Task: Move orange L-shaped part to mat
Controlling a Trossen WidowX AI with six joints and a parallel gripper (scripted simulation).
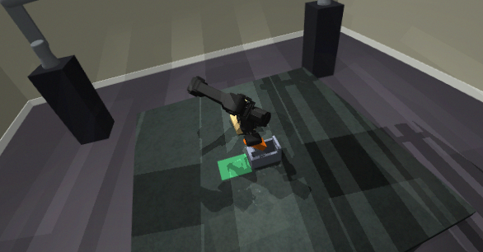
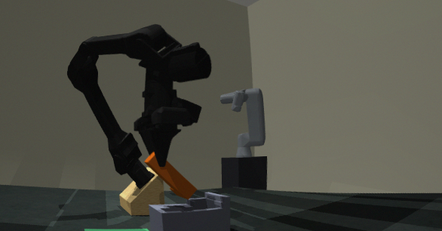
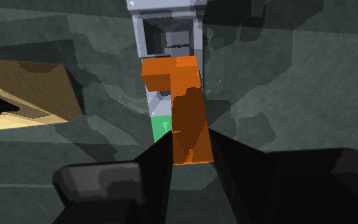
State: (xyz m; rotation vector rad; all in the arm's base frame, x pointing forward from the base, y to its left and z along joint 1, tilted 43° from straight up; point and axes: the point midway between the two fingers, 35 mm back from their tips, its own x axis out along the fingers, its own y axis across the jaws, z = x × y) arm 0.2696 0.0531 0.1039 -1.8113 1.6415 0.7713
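The green mat is 10 mm behind my gripper tip, 90 mm to the right of it and 170 mm below it. Round my gripper tip: orange L-shaped part: 20 mm behind, 30 mm to the left, 30 mm below.
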